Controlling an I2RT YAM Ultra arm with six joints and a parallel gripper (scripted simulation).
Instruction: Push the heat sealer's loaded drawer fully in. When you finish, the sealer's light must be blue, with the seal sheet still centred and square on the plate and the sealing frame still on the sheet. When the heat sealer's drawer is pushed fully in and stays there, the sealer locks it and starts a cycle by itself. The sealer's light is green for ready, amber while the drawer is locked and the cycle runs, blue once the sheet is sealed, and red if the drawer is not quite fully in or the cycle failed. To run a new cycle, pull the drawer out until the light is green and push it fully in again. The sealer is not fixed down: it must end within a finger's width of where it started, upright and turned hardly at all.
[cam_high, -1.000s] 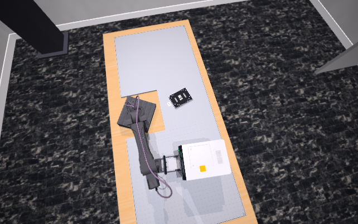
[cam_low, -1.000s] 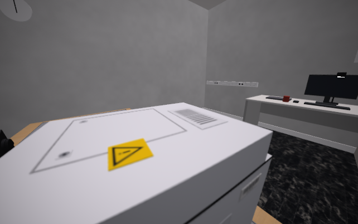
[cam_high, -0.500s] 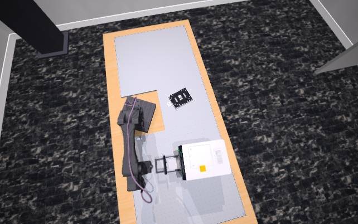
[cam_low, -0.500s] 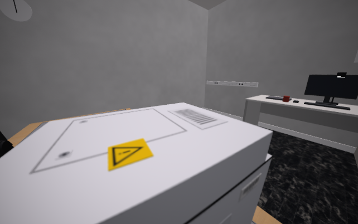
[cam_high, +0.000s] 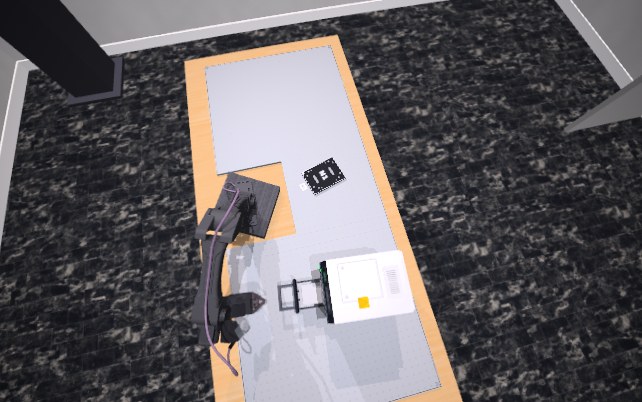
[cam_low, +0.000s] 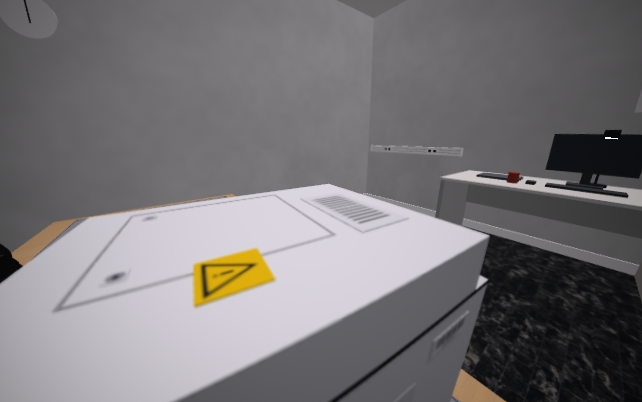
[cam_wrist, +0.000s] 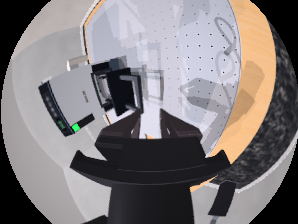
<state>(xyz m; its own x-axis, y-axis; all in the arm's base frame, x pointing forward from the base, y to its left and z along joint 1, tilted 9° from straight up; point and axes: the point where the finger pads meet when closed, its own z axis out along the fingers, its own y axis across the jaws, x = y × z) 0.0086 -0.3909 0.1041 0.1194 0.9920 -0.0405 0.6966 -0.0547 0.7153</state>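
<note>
The sealer drawer lies 180 mm ahead of my hand, 10 mm to the right of it and 60 mm below it.
</note>
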